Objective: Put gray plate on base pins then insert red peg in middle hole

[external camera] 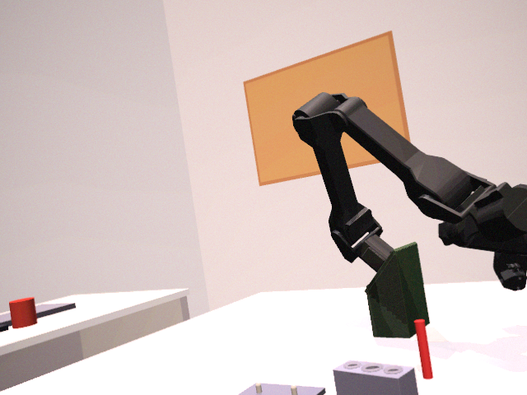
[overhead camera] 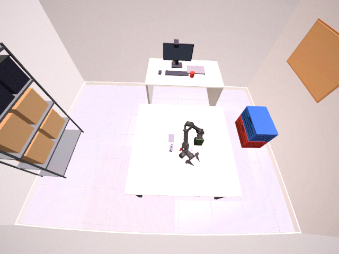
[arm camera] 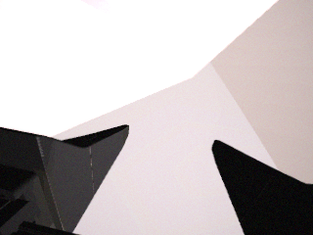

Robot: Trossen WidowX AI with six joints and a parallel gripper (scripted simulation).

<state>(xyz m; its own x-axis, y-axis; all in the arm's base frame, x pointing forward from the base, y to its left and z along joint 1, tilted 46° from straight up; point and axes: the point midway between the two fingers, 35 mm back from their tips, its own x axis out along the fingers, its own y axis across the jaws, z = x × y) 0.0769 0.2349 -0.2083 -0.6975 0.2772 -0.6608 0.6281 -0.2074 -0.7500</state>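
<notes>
Right now my gripper tip is 29 cm short of the gray plate, 23 cm to the left of it and 10 cm above it. Round my gripper tip: base 30 cm ahead, 38 cm to the right, 13 cm below; then red peg 18 cm ahead, 21 cm to the right, 10 cm below.
</notes>
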